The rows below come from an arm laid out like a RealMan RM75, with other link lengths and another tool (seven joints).
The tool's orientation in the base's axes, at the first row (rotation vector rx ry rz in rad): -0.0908 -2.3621 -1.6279
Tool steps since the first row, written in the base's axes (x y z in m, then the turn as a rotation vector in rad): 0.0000 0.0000 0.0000 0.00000 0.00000 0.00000; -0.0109 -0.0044 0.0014 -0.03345 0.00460 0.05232; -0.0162 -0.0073 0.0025 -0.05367 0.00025 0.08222; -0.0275 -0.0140 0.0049 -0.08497 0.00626 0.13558
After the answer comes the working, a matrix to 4 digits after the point.
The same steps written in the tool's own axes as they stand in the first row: 0.0000 0.0000 0.0000 0.00000 0.00000 0.00000; 0.0113 -0.0026 -0.0025 0.04508 0.04240 -0.00690; 0.0170 -0.0037 -0.0046 0.07261 0.06384 -0.01710; 0.0291 -0.0063 -0.0095 0.11575 0.10813 -0.02344
The tool's axes in the first row as the columns of a matrix, in the base's axes (rounded; the answer above uses it unrounded):
-0.9614 0.2032 -0.1854
-0.1009 0.3664 0.9250
0.2559 0.9080 -0.3318

